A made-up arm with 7 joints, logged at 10 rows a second.
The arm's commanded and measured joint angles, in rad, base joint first. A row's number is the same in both.
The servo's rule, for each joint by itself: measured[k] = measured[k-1] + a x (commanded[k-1-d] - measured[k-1]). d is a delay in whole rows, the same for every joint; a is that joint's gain. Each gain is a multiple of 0.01, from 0.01 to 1. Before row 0 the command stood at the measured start. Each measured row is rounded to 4 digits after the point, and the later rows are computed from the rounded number. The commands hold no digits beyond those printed.
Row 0, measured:
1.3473 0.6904 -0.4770 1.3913 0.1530 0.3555 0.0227
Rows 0 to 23, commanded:
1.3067 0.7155 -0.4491 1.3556 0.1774 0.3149 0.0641
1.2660 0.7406 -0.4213 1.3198 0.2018 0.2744 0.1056
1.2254 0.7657 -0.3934 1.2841 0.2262 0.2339 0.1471
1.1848 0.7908 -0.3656 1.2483 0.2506 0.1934 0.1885
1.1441 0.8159 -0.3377 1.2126 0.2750 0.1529 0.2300
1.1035 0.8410 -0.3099 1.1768 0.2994 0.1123 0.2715
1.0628 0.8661 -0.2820 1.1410 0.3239 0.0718 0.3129
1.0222 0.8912 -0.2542 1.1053 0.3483 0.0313 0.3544
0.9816 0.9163 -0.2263 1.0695 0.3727 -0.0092 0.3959
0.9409 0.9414 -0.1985 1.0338 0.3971 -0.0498 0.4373
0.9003 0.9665 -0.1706 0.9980 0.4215 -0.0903 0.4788
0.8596 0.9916 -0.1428 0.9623 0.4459 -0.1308 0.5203
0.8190 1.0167 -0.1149 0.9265 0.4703 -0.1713 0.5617
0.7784 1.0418 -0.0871 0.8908 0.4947 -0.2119 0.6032
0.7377 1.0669 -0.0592 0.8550 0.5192 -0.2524 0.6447
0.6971 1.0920 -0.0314 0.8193 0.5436 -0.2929 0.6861
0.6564 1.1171 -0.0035 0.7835 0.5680 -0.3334 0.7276
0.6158 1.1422 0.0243 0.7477 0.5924 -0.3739 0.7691
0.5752 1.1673 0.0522 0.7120 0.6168 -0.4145 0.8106
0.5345 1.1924 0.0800 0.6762 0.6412 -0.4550 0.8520
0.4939 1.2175 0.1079 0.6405 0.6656 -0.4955 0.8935
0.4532 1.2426 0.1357 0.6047 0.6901 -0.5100 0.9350
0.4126 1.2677 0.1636 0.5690 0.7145 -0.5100 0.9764
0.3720 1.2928 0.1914 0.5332 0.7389 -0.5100 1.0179
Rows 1 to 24, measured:
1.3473 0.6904 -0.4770 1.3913 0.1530 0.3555 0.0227
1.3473 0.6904 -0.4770 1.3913 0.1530 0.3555 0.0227
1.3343 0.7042 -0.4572 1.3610 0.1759 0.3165 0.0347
1.3124 0.7242 -0.4317 1.3260 0.2002 0.2761 0.0553
1.2846 0.7470 -0.4045 1.2904 0.2246 0.2356 0.0819
1.2527 0.7711 -0.3769 1.2546 0.2490 0.1951 0.1128
1.2179 0.7957 -0.3491 1.2189 0.2734 0.1546 0.1468
1.1813 0.8206 -0.3213 1.1831 0.2978 0.1140 0.1830
1.1434 0.8456 -0.2934 1.1473 0.3223 0.0735 0.2207
1.1046 0.8707 -0.2656 1.1116 0.3467 0.0330 0.2595
1.0652 0.8958 -0.2377 1.0758 0.3711 -0.0075 0.2991
1.0254 0.9209 -0.2099 1.0401 0.3955 -0.0481 0.3392
0.9854 0.9460 -0.1820 1.0043 0.4199 -0.0886 0.3797
0.9451 0.9711 -0.1542 0.9686 0.4443 -0.1291 0.4205
0.9047 0.9962 -0.1263 0.9328 0.4687 -0.1696 0.4614
0.8643 1.0213 -0.0985 0.8971 0.4931 -0.2102 0.5025
0.8238 1.0464 -0.0706 0.8613 0.5176 -0.2507 0.5437
0.7833 1.0715 -0.0428 0.8256 0.5420 -0.2912 0.5850
0.7427 1.0966 -0.0149 0.7898 0.5664 -0.3317 0.6264
0.7021 1.1217 0.0129 0.7540 0.5908 -0.3722 0.6678
0.6615 1.1468 0.0408 0.7183 0.6152 -0.4128 0.7092
0.6209 1.1719 0.0686 0.6825 0.6396 -0.4533 0.7506
0.5803 1.1970 0.0965 0.6468 0.6640 -0.4938 0.7920
0.5396 1.2221 0.1243 0.6110 0.6885 -0.5094 0.8335
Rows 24 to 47, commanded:
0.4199 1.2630 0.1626 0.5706 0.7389 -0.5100 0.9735
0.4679 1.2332 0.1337 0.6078 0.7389 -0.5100 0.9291
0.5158 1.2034 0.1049 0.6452 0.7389 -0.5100 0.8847
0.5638 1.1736 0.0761 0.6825 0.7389 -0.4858 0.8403
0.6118 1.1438 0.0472 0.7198 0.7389 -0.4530 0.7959
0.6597 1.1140 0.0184 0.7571 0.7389 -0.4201 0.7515
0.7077 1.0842 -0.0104 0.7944 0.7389 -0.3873 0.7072
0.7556 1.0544 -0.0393 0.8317 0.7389 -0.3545 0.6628
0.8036 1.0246 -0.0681 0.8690 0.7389 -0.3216 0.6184
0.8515 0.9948 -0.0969 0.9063 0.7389 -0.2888 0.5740
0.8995 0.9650 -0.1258 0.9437 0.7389 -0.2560 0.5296
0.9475 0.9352 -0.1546 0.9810 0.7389 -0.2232 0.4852
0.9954 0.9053 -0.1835 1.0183 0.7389 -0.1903 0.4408
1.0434 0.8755 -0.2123 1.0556 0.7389 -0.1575 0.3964
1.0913 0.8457 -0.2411 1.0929 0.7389 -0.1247 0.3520
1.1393 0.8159 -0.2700 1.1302 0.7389 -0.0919 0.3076
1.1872 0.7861 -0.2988 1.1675 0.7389 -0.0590 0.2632
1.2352 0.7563 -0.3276 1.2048 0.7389 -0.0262 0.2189
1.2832 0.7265 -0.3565 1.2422 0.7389 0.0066 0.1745
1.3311 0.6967 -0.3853 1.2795 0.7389 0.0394 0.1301
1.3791 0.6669 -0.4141 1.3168 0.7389 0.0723 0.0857
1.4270 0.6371 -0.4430 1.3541 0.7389 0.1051 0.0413
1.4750 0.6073 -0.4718 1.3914 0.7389 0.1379 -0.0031
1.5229 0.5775 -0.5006 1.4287 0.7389 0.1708 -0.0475
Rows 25 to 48, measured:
0.4990 1.2472 0.1522 0.5753 0.7129 -0.5100 0.8749
0.4584 1.2723 0.1800 0.5395 0.7373 -0.5100 0.9164
0.4461 1.2672 0.1676 0.5659 0.7388 -0.5100 0.9330
0.4531 1.2485 0.1435 0.6015 0.7389 -0.5100 0.9319
0.4732 1.2237 0.1161 0.6386 0.7389 -0.5100 0.9182
0.5022 1.1961 0.0877 0.6759 0.7389 -0.4868 0.8956
0.5373 1.1673 0.0589 0.7132 0.7389 -0.4544 0.8667
0.5765 1.1380 0.0301 0.7505 0.7389 -0.4215 0.8333
0.6185 1.1084 0.0013 0.7878 0.7389 -0.3887 0.7967
0.6624 1.0787 -0.0275 0.8251 0.7389 -0.3559 0.7579
0.7076 1.0489 -0.0563 0.8624 0.7389 -0.3230 0.7174
0.7536 1.0191 -0.0851 0.8997 0.7389 -0.2902 0.6758
0.8003 0.9893 -0.1140 0.9371 0.7389 -0.2574 0.6334
0.8474 0.9595 -0.1428 0.9744 0.7389 -0.2246 0.5904
0.8948 0.9297 -0.1717 1.0117 0.7389 -0.1917 0.5470
0.9424 0.8999 -0.2005 1.0490 0.7389 -0.1589 0.5033
0.9900 0.8701 -0.2293 1.0863 0.7389 -0.1261 0.4594
1.0378 0.8403 -0.2582 1.1236 0.7389 -0.0933 0.4154
1.0856 0.8105 -0.2870 1.1609 0.7389 -0.0604 0.3713
1.1335 0.7807 -0.3158 1.1982 0.7389 -0.0276 0.3271
1.1814 0.7509 -0.3447 1.2356 0.7389 0.0052 0.2828
1.2293 0.7211 -0.3735 1.2729 0.7389 0.0380 0.2385
1.2772 0.6913 -0.4023 1.3102 0.7389 0.0709 0.1942
1.3251 0.6615 -0.4312 1.3475 0.7389 0.1037 0.1499

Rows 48 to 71, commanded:
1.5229 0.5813 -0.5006 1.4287 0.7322 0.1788 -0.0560
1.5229 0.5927 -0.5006 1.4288 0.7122 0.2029 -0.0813
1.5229 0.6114 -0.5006 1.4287 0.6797 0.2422 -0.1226
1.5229 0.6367 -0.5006 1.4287 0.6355 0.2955 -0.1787
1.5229 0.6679 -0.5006 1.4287 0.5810 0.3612 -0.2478
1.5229 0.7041 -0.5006 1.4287 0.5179 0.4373 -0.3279
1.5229 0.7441 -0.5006 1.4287 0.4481 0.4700 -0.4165
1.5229 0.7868 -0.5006 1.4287 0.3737 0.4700 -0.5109
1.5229 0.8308 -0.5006 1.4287 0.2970 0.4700 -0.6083
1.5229 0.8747 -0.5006 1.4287 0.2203 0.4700 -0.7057
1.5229 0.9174 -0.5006 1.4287 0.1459 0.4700 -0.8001
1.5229 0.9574 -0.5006 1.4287 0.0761 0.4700 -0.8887
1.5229 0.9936 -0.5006 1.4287 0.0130 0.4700 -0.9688
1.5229 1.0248 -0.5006 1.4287 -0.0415 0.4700 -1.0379
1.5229 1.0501 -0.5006 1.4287 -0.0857 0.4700 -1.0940
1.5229 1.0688 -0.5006 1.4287 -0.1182 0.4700 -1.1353
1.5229 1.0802 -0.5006 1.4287 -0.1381 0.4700 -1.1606
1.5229 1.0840 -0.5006 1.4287 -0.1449 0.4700 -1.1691
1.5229 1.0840 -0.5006 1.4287 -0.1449 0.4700 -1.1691
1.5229 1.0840 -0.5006 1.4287 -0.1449 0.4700 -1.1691
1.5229 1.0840 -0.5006 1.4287 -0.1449 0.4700 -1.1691
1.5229 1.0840 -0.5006 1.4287 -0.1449 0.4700 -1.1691
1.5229 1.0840 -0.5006 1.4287 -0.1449 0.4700 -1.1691
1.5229 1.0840 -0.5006 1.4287 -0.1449 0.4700 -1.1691
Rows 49 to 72, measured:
1.3731 0.6317 -0.4600 1.3848 0.7389 0.1365 0.1055
1.4210 0.6019 -0.4888 1.4221 0.7389 0.1694 0.0611
1.4536 0.5906 -0.4972 1.4277 0.7326 0.1784 0.0271
1.4758 0.5918 -0.4996 1.4286 0.7134 0.2019 -0.0043
1.4909 0.6026 -0.5003 1.4287 0.6817 0.2406 -0.0386
1.5011 0.6214 -0.5005 1.4287 0.6383 0.2933 -0.0792
1.5081 0.6470 -0.5006 1.4287 0.5844 0.3585 -0.1281
1.5128 0.6784 -0.5006 1.4287 0.5219 0.4341 -0.1860
1.5160 0.7145 -0.5006 1.4287 0.4525 0.4686 -0.2528
1.5182 0.7543 -0.5006 1.4287 0.3784 0.4699 -0.3276
1.5197 0.7964 -0.5006 1.4287 0.3019 0.4700 -0.4090
1.5207 0.8395 -0.5006 1.4287 0.2252 0.4700 -0.4950
1.5214 0.8823 -0.5006 1.4287 0.1507 0.4700 -0.5835
1.5219 0.9236 -0.5006 1.4287 0.0806 0.4700 -0.6720
1.5222 0.9621 -0.5006 1.4287 0.0171 0.4700 -0.7581
1.5224 0.9966 -0.5006 1.4287 -0.0380 0.4700 -0.8392
1.5226 1.0260 -0.5006 1.4287 -0.0828 0.4700 -0.9131
1.5227 1.0495 -0.5006 1.4287 -0.1161 0.4700 -0.9775
1.5228 1.0664 -0.5006 1.4287 -0.1368 0.4700 -1.0306
1.5228 1.0761 -0.5006 1.4287 -0.1444 0.4700 -1.0708
1.5228 1.0804 -0.5006 1.4287 -0.1449 0.4700 -1.0993
1.5228 1.0824 -0.5006 1.4287 -0.1449 0.4700 -1.1195
1.5228 1.0833 -0.5006 1.4287 -0.1449 0.4700 -1.1339
1.5228 1.0837 -0.5006 1.4287 -0.1449 0.4700 -1.1441

